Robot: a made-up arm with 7 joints. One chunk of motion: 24 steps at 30 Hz.
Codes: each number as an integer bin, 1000 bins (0 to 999) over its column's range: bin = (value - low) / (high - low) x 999, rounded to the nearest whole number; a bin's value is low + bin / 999 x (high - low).
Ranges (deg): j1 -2.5..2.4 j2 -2.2..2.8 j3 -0.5..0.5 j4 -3.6..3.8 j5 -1.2..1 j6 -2..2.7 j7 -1.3..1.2
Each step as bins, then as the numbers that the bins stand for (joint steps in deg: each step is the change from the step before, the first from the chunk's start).
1 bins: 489 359 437 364 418 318 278
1 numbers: -0.102 -0.403 -0.063 -0.904 -0.279 -0.504 -0.604
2 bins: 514 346 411 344 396 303 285
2 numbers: 0.021 -0.468 -0.089 -1.052 -0.328 -0.574 -0.587
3 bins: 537 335 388 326 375 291 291
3 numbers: 0.134 -0.523 -0.112 -1.185 -0.374 -0.631 -0.572
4 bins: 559 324 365 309 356 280 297
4 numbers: 0.242 -0.578 -0.135 -1.311 -0.416 -0.683 -0.557
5 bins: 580 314 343 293 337 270 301
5 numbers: 0.345 -0.628 -0.157 -1.430 -0.458 -0.730 -0.547
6 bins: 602 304 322 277 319 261 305
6 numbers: 0.453 -0.678 -0.178 -1.548 -0.497 -0.772 -0.537
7 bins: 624 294 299 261 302 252 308
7 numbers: 0.561 -0.729 -0.201 -1.667 -0.535 -0.814 -0.529
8 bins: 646 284 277 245 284 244 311
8 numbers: 0.669 -0.779 -0.223 -1.785 -0.575 -0.852 -0.522
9 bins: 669 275 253 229 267 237 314
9 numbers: 0.781 -0.824 -0.247 -1.904 -0.612 -0.885 -0.514
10 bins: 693 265 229 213 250 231 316
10 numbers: 0.899 -0.874 -0.271 -2.022 -0.649 -0.913 -0.509
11 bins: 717 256 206 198 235 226 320
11 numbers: 1.017 -0.919 -0.294 -2.133 -0.682 -0.937 -0.499
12 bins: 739 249 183 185 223 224 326
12 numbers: 1.125 -0.954 -0.317 -2.230 -0.709 -0.946 -0.484
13 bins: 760 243 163 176 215 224 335
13 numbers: 1.228 -0.984 -0.337 -2.296 -0.727 -0.946 -0.462
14 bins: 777 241 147 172 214 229 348
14 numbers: 1.311 -0.994 -0.353 -2.326 -0.729 -0.923 -0.429
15 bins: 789 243 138 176 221 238 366
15 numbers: 1.370 -0.984 -0.362 -2.296 -0.713 -0.880 -0.384
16 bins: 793 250 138 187 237 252 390
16 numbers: 1.390 -0.949 -0.362 -2.215 -0.678 -0.814 -0.324
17 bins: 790 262 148 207 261 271 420
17 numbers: 1.375 -0.889 -0.352 -2.067 -0.625 -0.725 -0.249
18 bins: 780 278 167 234 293 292 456
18 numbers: 1.326 -0.809 -0.333 -1.867 -0.555 -0.626 -0.159
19 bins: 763 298 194 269 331 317 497
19 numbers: 1.242 -0.709 -0.306 -1.607 -0.471 -0.509 -0.056
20 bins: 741 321 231 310 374 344 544
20 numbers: 1.135 -0.593 -0.269 -1.304 -0.376 -0.382 0.061
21 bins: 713 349 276 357 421 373 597
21 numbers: 0.997 -0.453 -0.224 -0.956 -0.273 -0.245 0.194
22 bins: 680 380 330 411 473 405 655
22 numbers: 0.835 -0.298 -0.170 -0.556 -0.158 -0.095 0.339
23 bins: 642 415 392 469 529 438 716
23 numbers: 0.649 -0.123 -0.108 -0.126 -0.035 0.061 0.492
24 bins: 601 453 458 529 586 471 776
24 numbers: 0.448 0.067 -0.042 0.319 0.090 0.216 0.642
